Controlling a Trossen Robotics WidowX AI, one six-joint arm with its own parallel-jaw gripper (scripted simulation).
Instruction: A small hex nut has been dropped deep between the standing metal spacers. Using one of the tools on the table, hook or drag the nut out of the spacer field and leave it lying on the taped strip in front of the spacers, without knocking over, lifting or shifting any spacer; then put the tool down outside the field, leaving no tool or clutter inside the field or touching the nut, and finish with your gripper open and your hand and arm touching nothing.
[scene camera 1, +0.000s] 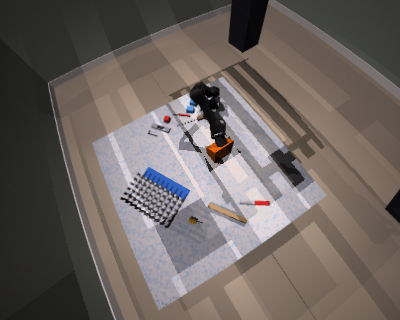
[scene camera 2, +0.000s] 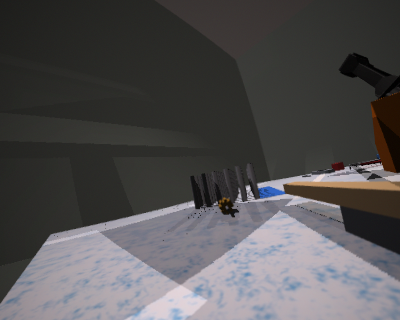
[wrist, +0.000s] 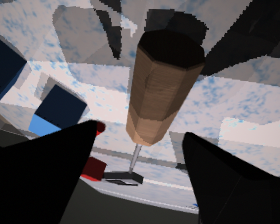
Observation:
My gripper (wrist: 141, 133) is open, with nothing in its grasp. Also in view: a blue cube (wrist: 60, 110) and a brown wooden handle (wrist: 167, 64).

